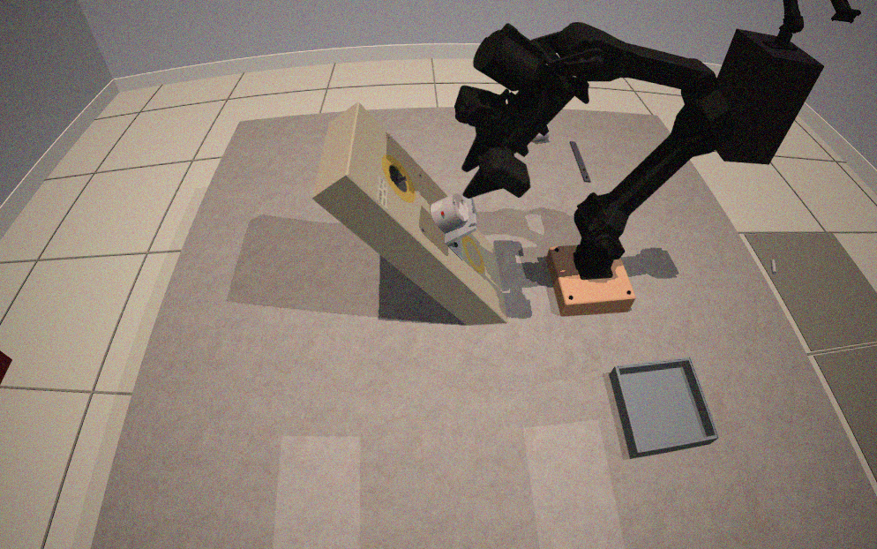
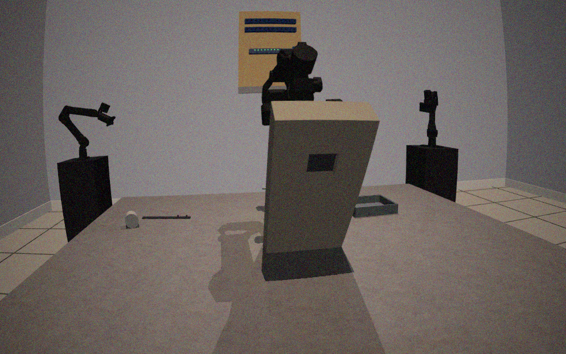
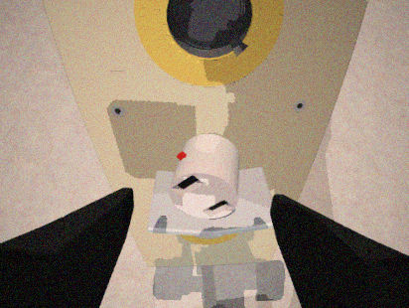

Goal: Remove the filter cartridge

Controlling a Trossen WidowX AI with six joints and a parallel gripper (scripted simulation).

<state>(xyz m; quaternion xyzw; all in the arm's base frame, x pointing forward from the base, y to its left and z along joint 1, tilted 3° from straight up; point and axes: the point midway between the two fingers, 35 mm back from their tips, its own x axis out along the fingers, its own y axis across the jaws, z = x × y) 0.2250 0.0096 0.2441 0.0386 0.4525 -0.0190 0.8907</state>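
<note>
Right now the white filter cartridge is 6 cm below my gripper tip and 2 cm ahead of it. From my gripper tip the other things lie so: grey shelf 9 cm below, 1 cm to the right, 1 cm ahead; then grey tray 32 cm behind, 28 cm to the left, 24 cm below; then beige service panel 8 cm below, 6 cm ahead, 1 cm to the right.
</note>
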